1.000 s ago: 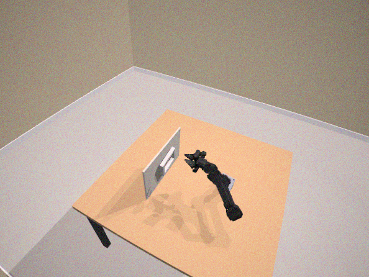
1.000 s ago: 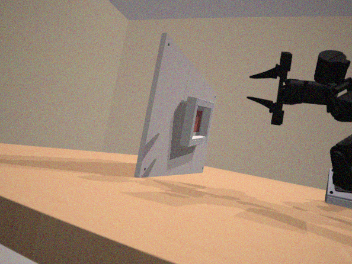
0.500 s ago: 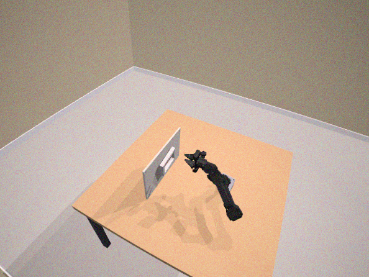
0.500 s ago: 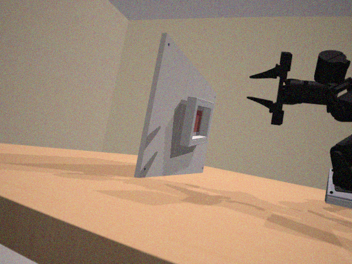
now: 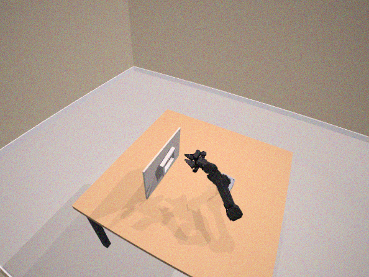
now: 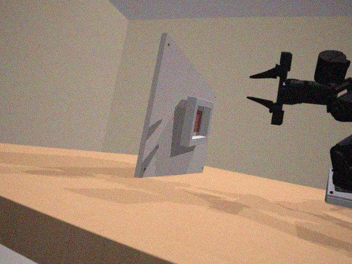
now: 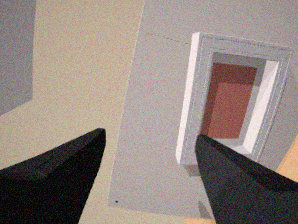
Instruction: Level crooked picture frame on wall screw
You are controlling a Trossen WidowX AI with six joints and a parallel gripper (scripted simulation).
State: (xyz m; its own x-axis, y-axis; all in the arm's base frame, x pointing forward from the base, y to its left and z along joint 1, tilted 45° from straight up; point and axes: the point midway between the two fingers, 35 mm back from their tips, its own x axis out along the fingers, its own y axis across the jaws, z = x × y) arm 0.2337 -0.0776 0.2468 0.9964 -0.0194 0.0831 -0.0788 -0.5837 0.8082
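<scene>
Now: the picture frame 13 cm ahead of my gripper tip and 11 cm below it. Also, from my gripper tip: grey wall panel 14 cm ahead, 2 cm to the left, 12 cm below.
</scene>
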